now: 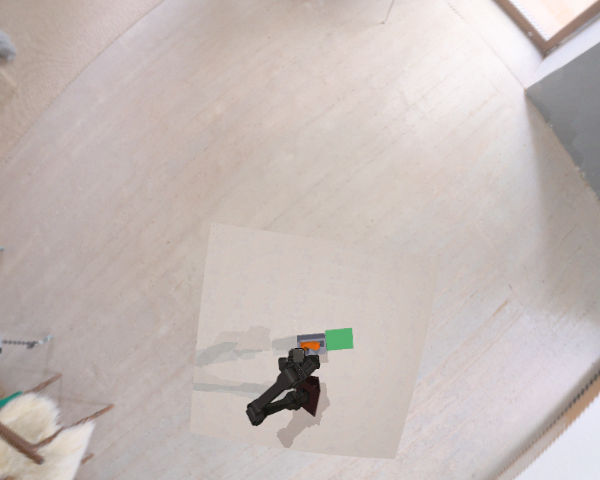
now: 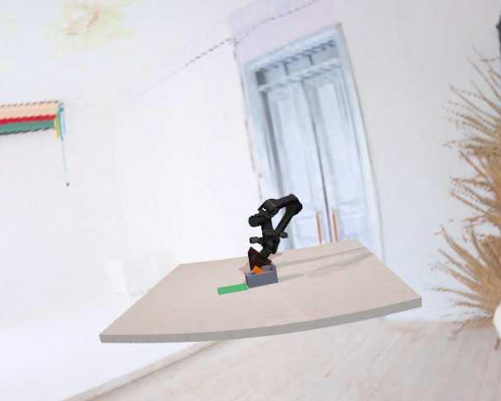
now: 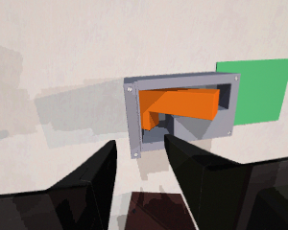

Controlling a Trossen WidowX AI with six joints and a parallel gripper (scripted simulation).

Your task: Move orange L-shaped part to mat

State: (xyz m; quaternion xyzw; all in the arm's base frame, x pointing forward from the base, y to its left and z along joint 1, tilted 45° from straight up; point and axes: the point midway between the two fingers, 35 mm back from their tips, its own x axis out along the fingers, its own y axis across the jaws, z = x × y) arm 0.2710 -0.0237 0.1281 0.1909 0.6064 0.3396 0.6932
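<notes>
Now: gripper tip 100 mm above the orange L-shaped part and 40 mm to the left of it. Also, from my gripper tip: green mat 220 mm to the right, 160 mm below, 50 mm ahead.
</notes>
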